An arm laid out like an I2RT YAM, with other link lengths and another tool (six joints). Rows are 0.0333 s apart.
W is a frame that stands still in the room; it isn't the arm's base.
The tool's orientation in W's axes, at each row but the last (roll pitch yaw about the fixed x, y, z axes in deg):
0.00 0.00 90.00
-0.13 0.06 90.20
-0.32 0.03 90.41
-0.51 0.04 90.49
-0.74 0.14 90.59
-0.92 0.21 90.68
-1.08 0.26 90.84
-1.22 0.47 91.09
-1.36 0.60 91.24
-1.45 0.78 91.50
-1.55 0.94 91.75
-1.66 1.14 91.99
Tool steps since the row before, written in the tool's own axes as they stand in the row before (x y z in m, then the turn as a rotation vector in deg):
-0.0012 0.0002 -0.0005 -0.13 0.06 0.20
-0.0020 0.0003 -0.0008 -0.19 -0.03 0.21
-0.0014 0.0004 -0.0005 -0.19 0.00 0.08
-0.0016 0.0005 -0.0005 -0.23 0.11 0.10
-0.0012 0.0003 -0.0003 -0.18 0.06 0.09
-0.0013 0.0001 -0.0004 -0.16 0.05 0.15
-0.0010 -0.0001 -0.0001 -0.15 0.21 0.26
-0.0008 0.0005 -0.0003 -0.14 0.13 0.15
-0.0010 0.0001 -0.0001 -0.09 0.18 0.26
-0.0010 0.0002 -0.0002 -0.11 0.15 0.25
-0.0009 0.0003 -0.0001 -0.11 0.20 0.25
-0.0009 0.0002 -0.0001 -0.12 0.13 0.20
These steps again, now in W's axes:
-0.0002 -0.0012 -0.0005 -0.06 -0.13 0.20
-0.0003 -0.0020 -0.0008 0.03 -0.19 0.21
-0.0004 -0.0014 -0.0005 0.00 -0.19 0.08
-0.0005 -0.0016 -0.0005 -0.11 -0.23 0.10
-0.0003 -0.0012 -0.0003 -0.06 -0.18 0.09
-0.0001 -0.0013 -0.0004 -0.05 -0.16 0.15
0.0001 -0.0010 -0.0001 -0.21 -0.15 0.26
-0.0005 -0.0008 -0.0003 -0.13 -0.14 0.15
-0.0001 -0.0010 -0.0001 -0.18 -0.09 0.26
-0.0002 -0.0010 -0.0002 -0.15 -0.11 0.25
-0.0003 -0.0009 -0.0001 -0.20 -0.11 0.25
-0.0002 -0.0009 -0.0001 -0.13 -0.12 0.20

